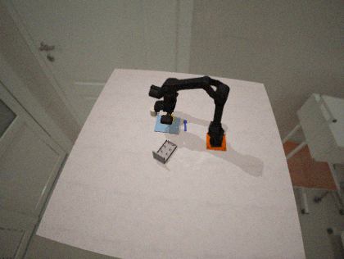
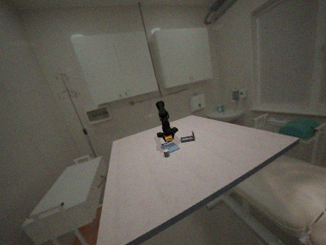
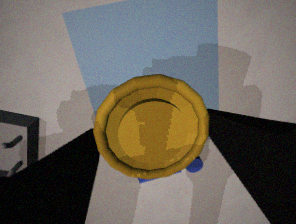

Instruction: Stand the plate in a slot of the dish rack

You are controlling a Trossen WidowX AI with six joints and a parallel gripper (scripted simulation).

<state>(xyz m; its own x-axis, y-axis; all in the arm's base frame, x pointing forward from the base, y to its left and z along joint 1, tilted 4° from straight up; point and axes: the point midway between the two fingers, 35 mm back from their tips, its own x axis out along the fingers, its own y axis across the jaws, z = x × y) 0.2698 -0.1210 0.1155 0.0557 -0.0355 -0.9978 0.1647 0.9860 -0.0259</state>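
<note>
My gripper tip is 20 mm short of the grey dish rack, 180 mm to the right of it and 40 mm above it. From my gripper tip the other things lie so: blue spoon (100 mm behind, 10 mm to the right, 60 mm below); yellow plate (10 mm above); blue mat (10 mm ahead, 10 mm to the right, 60 mm below).
</note>
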